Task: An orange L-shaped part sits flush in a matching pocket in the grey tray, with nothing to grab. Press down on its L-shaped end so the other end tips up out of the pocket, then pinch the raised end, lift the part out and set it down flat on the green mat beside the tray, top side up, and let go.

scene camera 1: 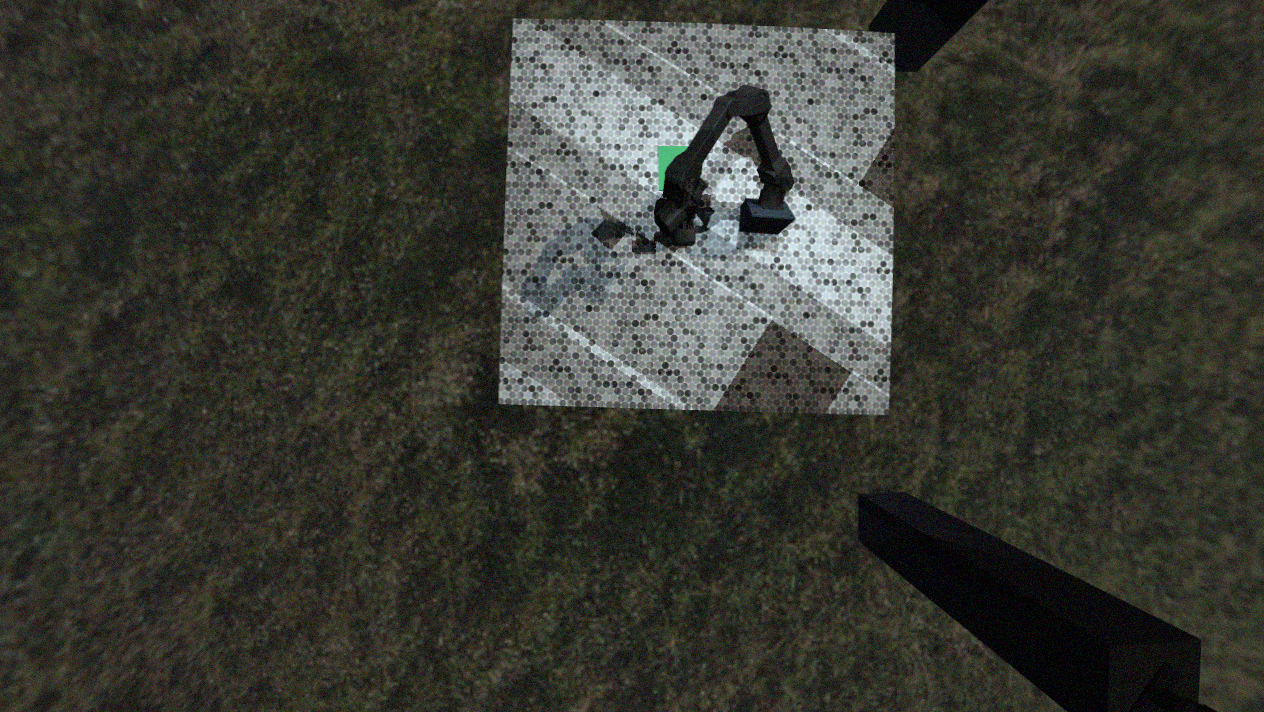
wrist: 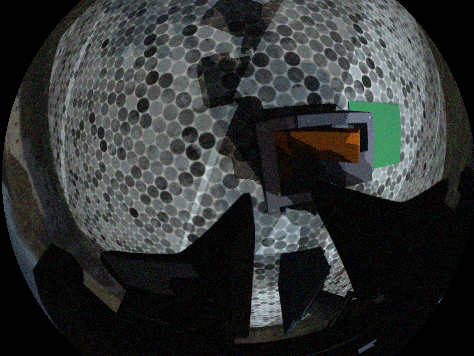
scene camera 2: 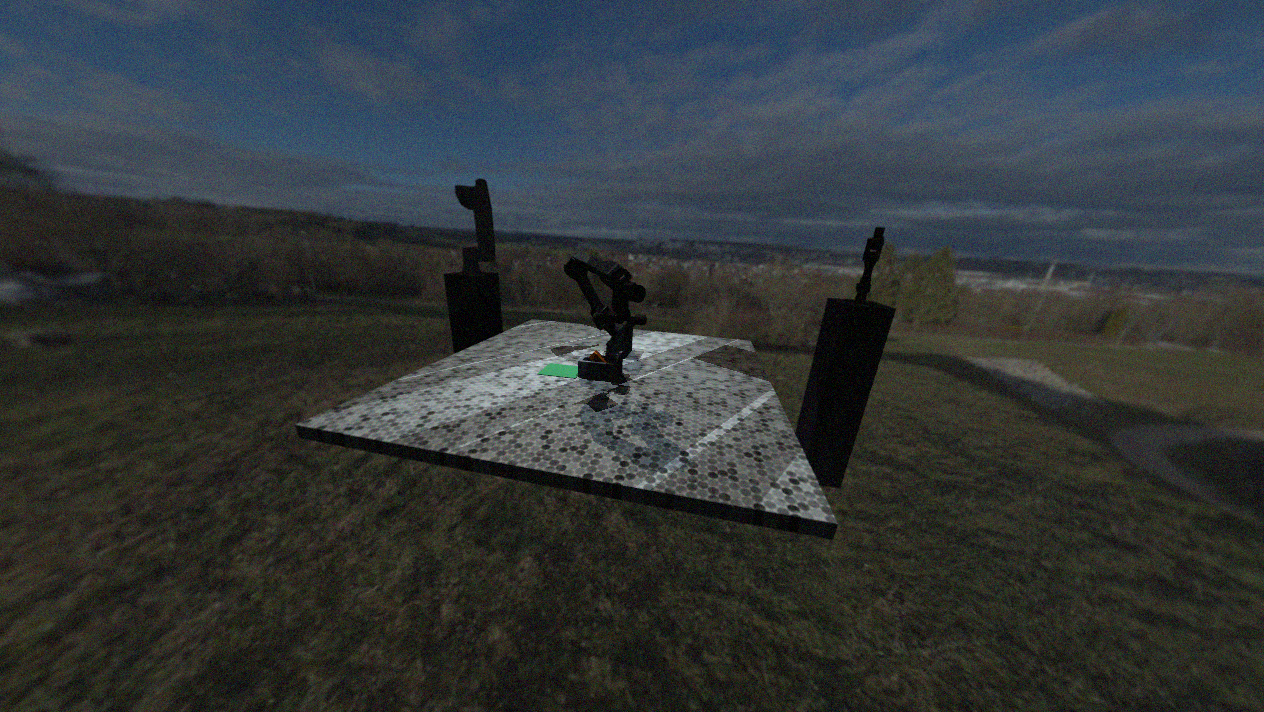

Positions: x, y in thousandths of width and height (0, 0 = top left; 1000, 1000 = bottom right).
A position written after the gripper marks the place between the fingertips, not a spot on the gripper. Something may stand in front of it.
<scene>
gripper: scene camera 1 538, 311; wrist 596, 546; scene camera 2 490, 480
</scene>
